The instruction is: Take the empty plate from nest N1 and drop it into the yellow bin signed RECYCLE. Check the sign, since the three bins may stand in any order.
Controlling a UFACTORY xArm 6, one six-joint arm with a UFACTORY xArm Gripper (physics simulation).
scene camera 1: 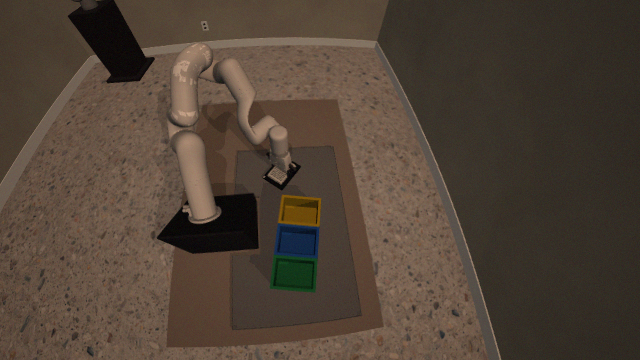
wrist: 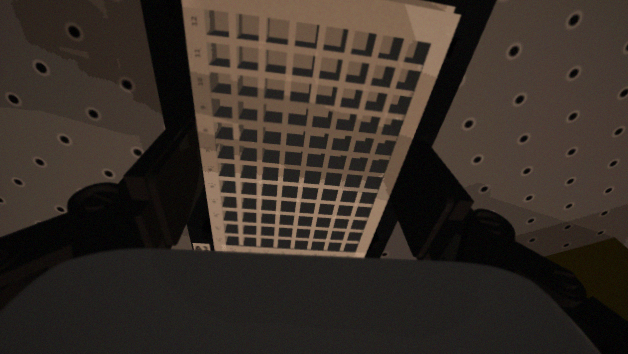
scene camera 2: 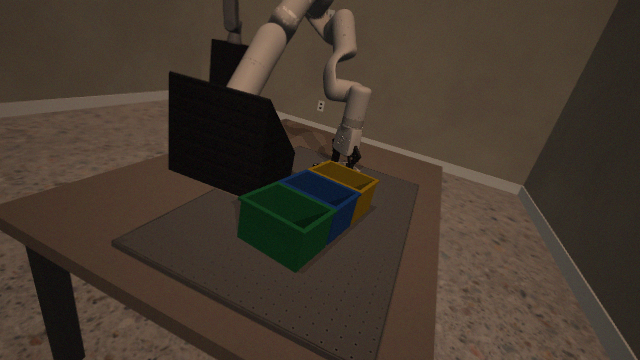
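Note:
The plate (scene camera 1: pixel 276 174) (wrist: pixel 299 165) is pale with a grid of square wells and lies in a black nest (scene camera 1: pixel 290 180) (wrist: pixel 167 75). The nest's N1 label cannot be read. My gripper (scene camera 1: pixel 286 170) (scene camera 2: pixel 344 163) (wrist: pixel 303 159) is open over the plate, with one finger on each side of it in the wrist view and nothing held. The yellow bin (scene camera 1: pixel 300 212) (scene camera 2: pixel 365 202) (wrist: pixel 595 267) stands beside the nest, at the near side in scene camera 1. It looks empty from above. No RECYCLE sign is readable in these frames.
The blue bin (scene camera 1: pixel 297 242) (scene camera 2: pixel 345 220) stands between the yellow bin and the green bin (scene camera 1: pixel 294 274) (scene camera 2: pixel 280 235), in one row on a grey perforated board (scene camera 1: pixel 335 300) (scene camera 2: pixel 350 300). The arm's black pedestal (scene camera 1: pixel 220 241) (scene camera 2: pixel 225 135) stands left of the bins.

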